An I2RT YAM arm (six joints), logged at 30 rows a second.
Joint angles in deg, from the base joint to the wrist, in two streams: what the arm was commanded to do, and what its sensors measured. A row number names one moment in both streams.
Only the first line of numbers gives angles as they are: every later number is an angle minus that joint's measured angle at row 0.
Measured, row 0: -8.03, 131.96, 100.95, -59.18, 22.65, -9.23
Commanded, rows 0 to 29: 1.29, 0.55, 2.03, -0.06, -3.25, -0.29; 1.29, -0.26, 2.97, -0.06, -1.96, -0.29; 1.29, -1.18, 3.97, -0.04, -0.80, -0.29; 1.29, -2.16, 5.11, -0.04, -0.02, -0.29; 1.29, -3.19, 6.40, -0.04, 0.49, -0.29; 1.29, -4.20, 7.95, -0.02, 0.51, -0.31; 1.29, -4.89, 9.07, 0.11, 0.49, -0.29; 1.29, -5.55, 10.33, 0.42, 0.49, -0.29; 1.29, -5.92, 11.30, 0.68, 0.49, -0.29; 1.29, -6.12, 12.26, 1.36, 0.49, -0.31; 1.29, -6.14, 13.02, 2.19, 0.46, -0.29; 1.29, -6.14, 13.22, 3.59, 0.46, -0.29; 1.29, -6.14, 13.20, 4.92, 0.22, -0.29; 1.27, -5.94, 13.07, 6.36, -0.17, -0.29; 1.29, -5.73, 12.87, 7.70, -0.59, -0.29; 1.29, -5.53, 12.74, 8.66, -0.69, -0.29; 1.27, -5.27, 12.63, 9.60, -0.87, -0.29; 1.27, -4.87, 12.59, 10.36, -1.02, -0.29; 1.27, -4.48, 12.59, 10.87, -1.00, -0.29; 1.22, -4.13, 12.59, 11.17, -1.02, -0.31; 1.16, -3.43, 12.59, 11.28, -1.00, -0.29; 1.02, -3.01, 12.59, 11.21, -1.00, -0.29; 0.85, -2.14, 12.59, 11.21, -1.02, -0.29; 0.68, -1.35, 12.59, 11.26, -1.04, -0.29; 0.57, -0.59, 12.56, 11.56, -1.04, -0.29; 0.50, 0.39, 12.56, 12.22, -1.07, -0.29; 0.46, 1.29, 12.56, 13.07, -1.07, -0.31; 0.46, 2.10, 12.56, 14.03, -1.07, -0.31; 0.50, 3.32, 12.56, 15.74, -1.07, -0.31; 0.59, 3.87, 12.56, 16.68, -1.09, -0.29
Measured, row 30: 0.72, 0.61, 12.63, 14.52, -0.63, -0.03
